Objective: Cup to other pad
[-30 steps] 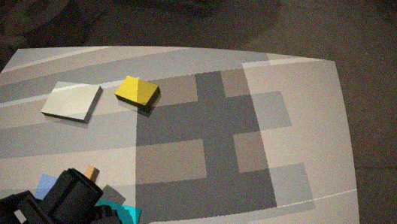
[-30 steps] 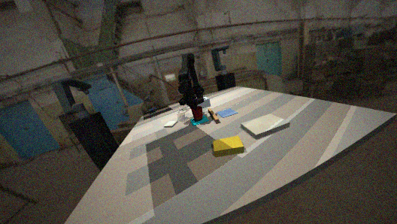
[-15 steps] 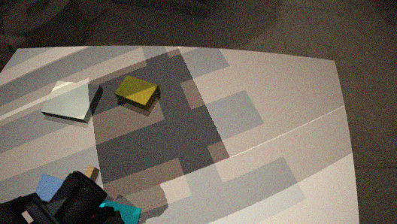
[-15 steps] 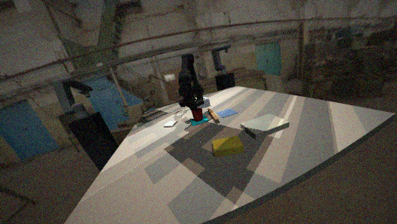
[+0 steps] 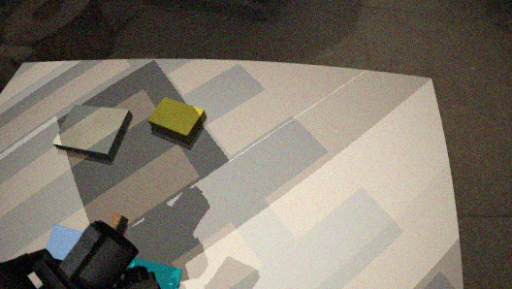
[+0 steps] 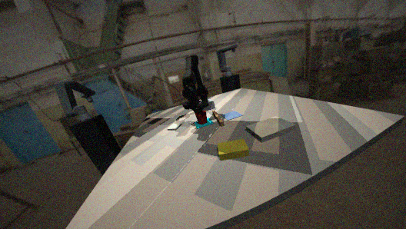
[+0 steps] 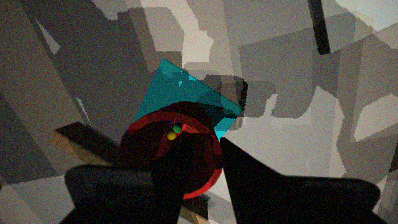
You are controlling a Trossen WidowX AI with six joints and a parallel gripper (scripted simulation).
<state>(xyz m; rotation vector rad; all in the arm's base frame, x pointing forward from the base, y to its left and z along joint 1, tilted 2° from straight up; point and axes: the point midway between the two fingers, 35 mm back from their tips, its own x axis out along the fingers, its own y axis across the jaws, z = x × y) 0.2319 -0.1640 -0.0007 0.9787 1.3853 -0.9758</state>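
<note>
The cup lies 30 mm ahead of my gripper tip, 10 mm to the left of it and 10 mm below it. The rest, counted from my gripper tip: cyan pad: 30 mm ahead, 10 mm to the left, 50 mm below; wooden bar: 60 mm ahead, 110 mm to the left, 40 mm below; blue pad: 90 mm ahead, 200 mm to the left, 50 mm below.
</note>
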